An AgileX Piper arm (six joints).
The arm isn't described. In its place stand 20 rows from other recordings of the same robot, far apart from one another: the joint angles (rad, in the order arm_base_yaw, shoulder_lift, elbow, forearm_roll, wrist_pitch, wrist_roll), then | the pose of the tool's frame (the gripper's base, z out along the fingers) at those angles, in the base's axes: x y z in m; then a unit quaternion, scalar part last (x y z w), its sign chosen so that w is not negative.
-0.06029 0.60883 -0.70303 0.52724 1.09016 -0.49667 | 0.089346, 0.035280, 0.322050, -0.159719, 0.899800, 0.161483, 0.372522
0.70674 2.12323 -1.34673 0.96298 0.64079 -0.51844 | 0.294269, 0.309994, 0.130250, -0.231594, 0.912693, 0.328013, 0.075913
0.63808 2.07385 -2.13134 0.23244 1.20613 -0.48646 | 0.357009, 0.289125, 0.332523, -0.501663, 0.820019, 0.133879, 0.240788
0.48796 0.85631 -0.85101 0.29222 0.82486 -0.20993 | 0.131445, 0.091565, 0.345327, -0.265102, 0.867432, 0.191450, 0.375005
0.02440 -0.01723 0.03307 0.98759 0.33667 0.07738 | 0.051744, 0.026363, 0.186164, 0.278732, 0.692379, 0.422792, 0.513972
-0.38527 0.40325 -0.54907 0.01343 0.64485 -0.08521 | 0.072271, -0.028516, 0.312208, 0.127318, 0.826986, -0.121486, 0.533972
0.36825 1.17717 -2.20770 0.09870 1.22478 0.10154 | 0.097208, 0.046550, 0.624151, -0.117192, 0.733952, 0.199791, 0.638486
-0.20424 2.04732 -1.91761 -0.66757 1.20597 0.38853 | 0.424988, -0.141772, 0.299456, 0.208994, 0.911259, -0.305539, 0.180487
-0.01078 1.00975 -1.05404 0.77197 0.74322 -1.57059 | 0.200802, 0.040790, 0.402372, -0.486706, 0.674672, -0.054909, 0.552196
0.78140 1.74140 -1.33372 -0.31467 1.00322 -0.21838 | 0.268292, 0.232703, 0.251960, -0.528873, 0.827925, -0.102110, 0.156230
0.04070 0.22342 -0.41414 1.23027 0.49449 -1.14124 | 0.047555, 0.042678, 0.321269, -0.168396, 0.653533, 0.185634, 0.714197
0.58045 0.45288 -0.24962 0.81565 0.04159 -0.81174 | 0.085942, 0.059657, 0.260987, -0.224647, 0.722174, 0.199243, 0.623138
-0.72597 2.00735 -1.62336 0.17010 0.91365 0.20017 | 0.331924, -0.278336, 0.226120, 0.472768, 0.859600, 0.026469, 0.192036
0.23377 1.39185 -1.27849 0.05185 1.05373 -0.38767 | 0.273260, 0.069284, 0.343037, -0.289859, 0.925392, 0.006224, 0.244117
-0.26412 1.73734 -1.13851 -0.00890 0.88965 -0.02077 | 0.318060, -0.086667, 0.201803, 0.118457, 0.989337, -0.015663, 0.083278
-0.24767 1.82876 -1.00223 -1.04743 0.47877 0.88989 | 0.335309, -0.122240, 0.163594, 0.125049, 0.931905, -0.241165, 0.240323
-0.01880 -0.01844 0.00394 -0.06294 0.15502 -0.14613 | 0.054998, -0.001918, 0.198910, -0.065327, 0.722652, -0.081474, 0.683278
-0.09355 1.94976 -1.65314 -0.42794 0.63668 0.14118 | 0.447463, -0.064534, 0.277095, -0.007116, 0.920911, -0.170268, 0.350543
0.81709 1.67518 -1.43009 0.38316 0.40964 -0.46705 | 0.261166, 0.298067, 0.335805, -0.422030, 0.759213, 0.230379, 0.438648
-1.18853 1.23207 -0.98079 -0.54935 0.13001 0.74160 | 0.099080, -0.262954, 0.358253, 0.524407, 0.600434, -0.310912, 0.517504
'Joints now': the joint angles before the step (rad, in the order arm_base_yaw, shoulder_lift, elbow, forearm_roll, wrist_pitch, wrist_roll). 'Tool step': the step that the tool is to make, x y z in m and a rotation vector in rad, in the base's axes. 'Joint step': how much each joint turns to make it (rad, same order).
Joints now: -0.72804, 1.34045, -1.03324, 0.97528, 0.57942, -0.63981
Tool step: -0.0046, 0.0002, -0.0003, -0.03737, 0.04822, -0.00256
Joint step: -0.00004, -0.01259, -0.00025, -0.10118, 0.00231, 0.05153
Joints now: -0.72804, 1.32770, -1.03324, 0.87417, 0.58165, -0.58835
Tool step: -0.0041, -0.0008, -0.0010, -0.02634, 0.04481, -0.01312
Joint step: -0.00017, -0.00879, 0.00010, -0.09673, 0.00003, 0.06088
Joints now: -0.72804, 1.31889, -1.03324, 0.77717, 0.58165, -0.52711
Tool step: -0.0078, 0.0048, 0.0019, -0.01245, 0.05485, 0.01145
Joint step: 0.00002, -0.02683, 0.00037, -0.10095, 0.04606, 0.06540
